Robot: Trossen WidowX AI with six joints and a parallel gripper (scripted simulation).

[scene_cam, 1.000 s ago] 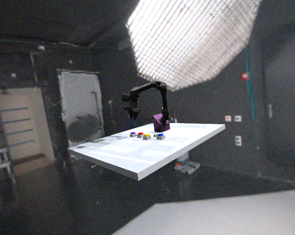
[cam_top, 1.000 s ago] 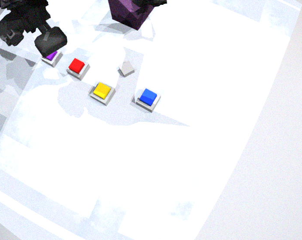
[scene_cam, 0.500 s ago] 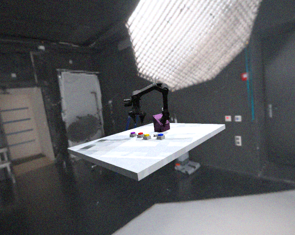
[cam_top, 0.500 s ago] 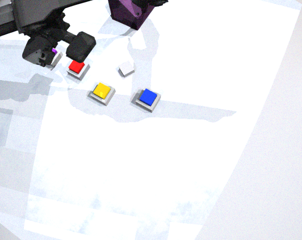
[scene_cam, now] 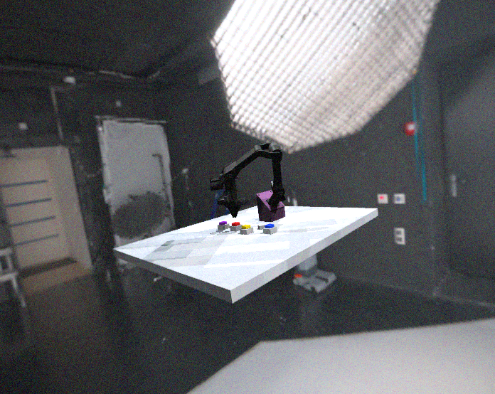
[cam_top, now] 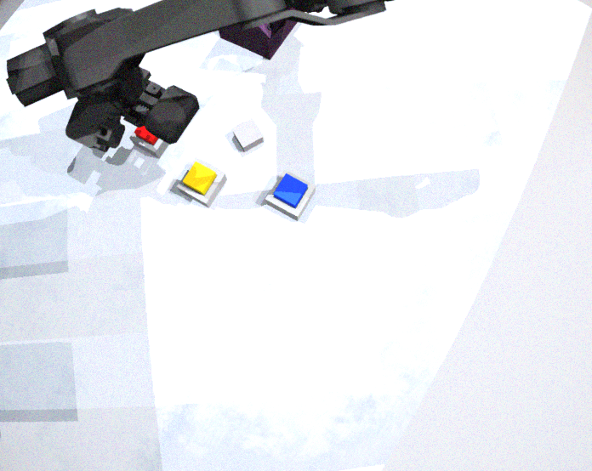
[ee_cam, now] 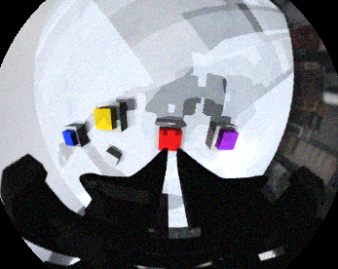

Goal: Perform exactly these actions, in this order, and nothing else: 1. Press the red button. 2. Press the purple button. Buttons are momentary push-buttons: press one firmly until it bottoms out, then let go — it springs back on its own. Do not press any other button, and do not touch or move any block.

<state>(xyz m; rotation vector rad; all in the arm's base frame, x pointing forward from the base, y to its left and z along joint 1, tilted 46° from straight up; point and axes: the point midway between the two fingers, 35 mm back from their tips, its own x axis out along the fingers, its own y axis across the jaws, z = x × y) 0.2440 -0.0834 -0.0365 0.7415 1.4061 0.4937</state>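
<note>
The red button lies 3 cm below my gripper tip. The rest, counted from my gripper tip: blue button (1 cm ahead, 22 cm to the left, 3 cm below); then yellow button (4 cm ahead, 10 cm to the left, 3 cm below); then purple button (1 cm behind, 10 cm to the right, 3 cm below).
</note>
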